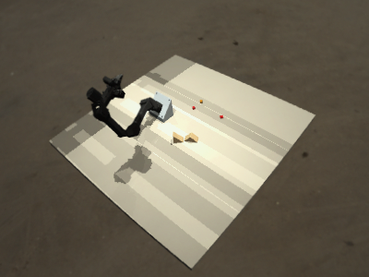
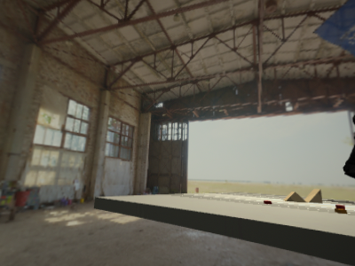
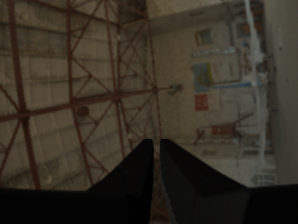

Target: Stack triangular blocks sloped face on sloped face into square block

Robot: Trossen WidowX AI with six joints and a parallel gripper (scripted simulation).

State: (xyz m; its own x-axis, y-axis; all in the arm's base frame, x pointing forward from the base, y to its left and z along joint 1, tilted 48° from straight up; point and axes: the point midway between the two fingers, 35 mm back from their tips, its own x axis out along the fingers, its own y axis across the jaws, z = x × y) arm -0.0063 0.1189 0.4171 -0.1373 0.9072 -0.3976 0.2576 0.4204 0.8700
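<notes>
My gripper tip is 32 cm short of the triangular block, 18 cm to the right of it and 43 cm above it. From my gripper tip the other things lie so: red cube 34 cm ahead, 46 cm to the left, 45 cm below; small yellow piece 13 cm ahead, 49 cm to the left, 45 cm below.
</notes>
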